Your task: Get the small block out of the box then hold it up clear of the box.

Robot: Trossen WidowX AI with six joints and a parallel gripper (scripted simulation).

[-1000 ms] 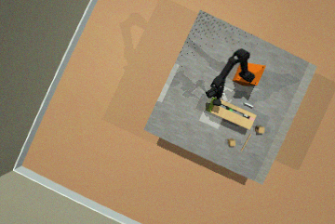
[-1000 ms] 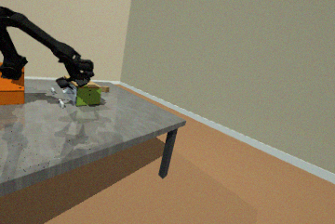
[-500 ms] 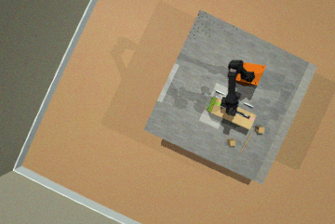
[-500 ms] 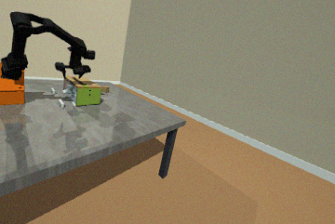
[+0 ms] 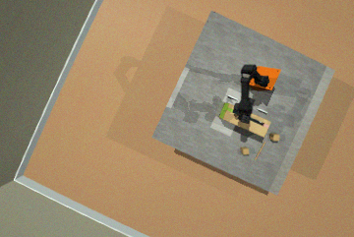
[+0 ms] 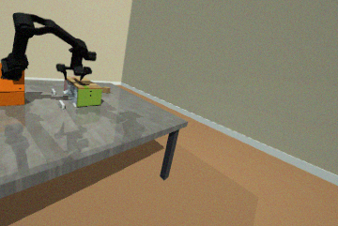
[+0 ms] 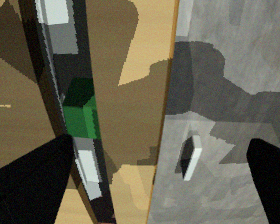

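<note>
The box is 9 cm below my gripper tip, 7 cm to the left of it and 2 cm ahead of it.
</note>
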